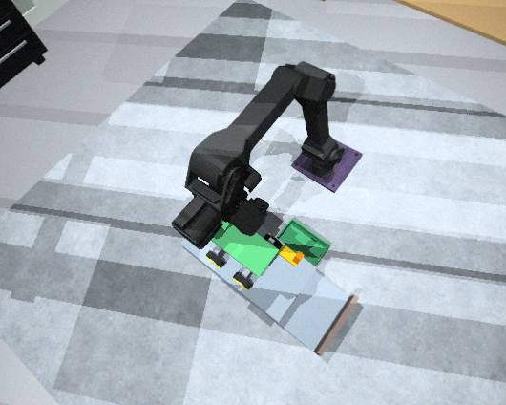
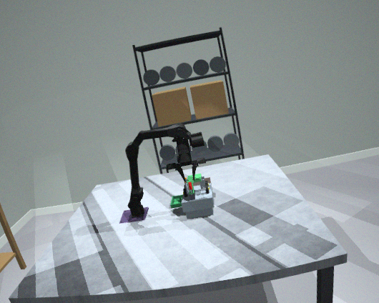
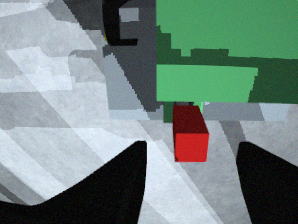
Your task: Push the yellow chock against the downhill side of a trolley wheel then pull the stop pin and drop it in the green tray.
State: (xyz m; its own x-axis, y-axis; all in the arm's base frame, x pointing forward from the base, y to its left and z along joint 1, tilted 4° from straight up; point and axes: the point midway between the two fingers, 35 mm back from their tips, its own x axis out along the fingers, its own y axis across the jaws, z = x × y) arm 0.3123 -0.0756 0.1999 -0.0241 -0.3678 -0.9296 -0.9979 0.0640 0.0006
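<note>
My gripper tip is now 10 mm to the left of the stop pin and 40 mm above it. From my gripper tip the other things lie so: grey ramp: 20 mm ahead, 80 mm to the left, 120 mm below; then yellow chock: 30 mm behind, 160 mm to the left, 90 mm below; then green-topped trolley: 20 mm ahead, 80 mm to the left, 60 mm below.
</note>
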